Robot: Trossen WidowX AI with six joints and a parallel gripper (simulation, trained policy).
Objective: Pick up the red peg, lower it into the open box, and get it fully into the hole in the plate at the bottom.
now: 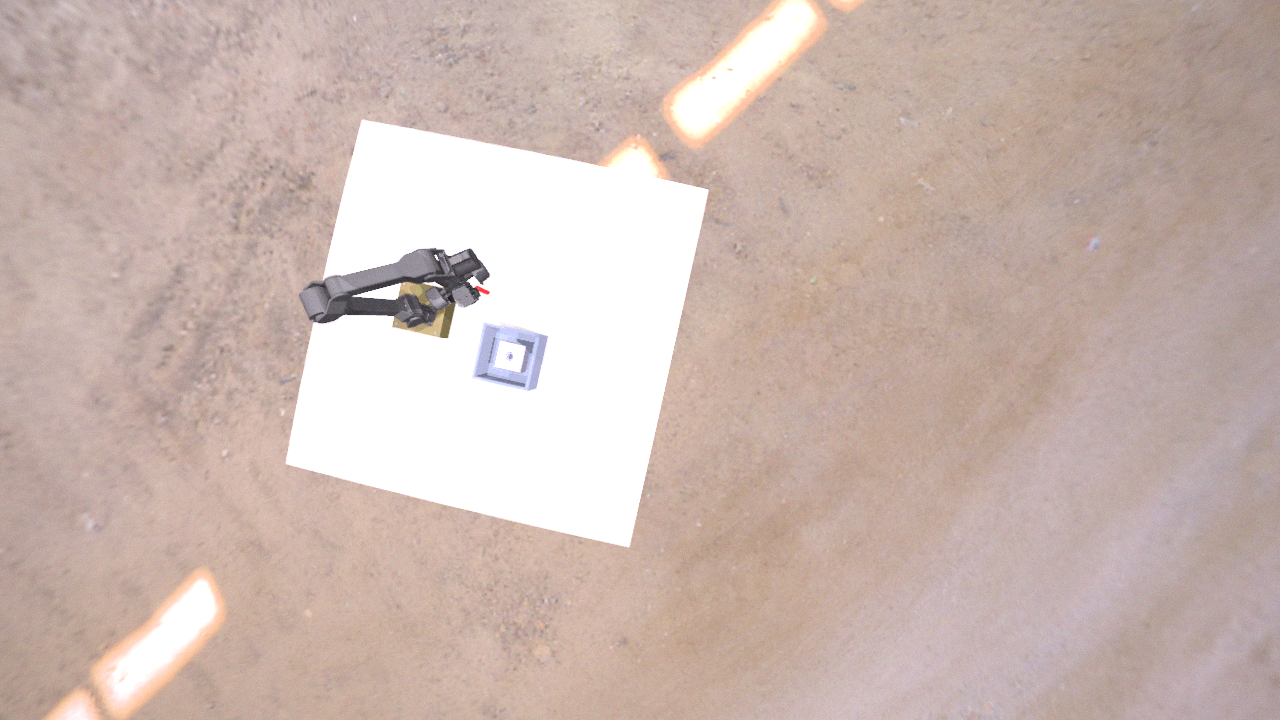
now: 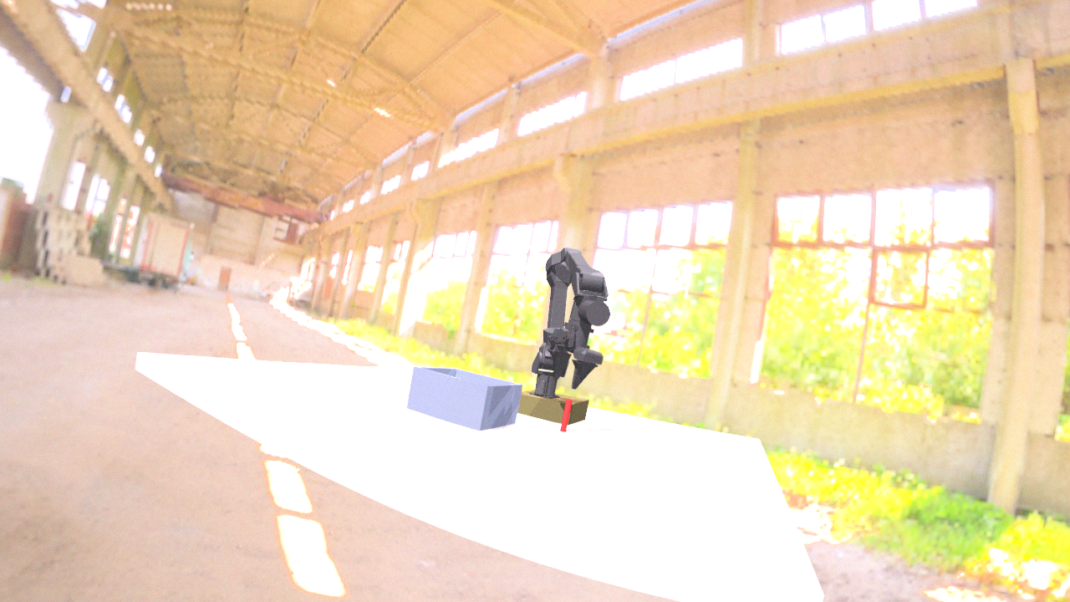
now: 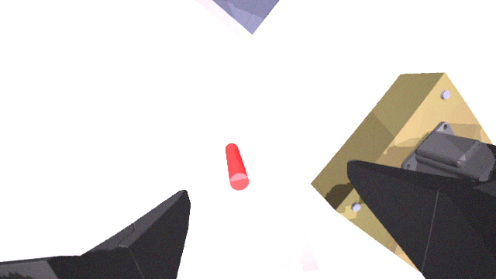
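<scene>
Right now the red peg is 2 cm to the left of my gripper tip and 8 cm below it. From my gripper tip the other things lie so: box: 17 cm ahead, 16 cm to the right, 9 cm below.
</scene>
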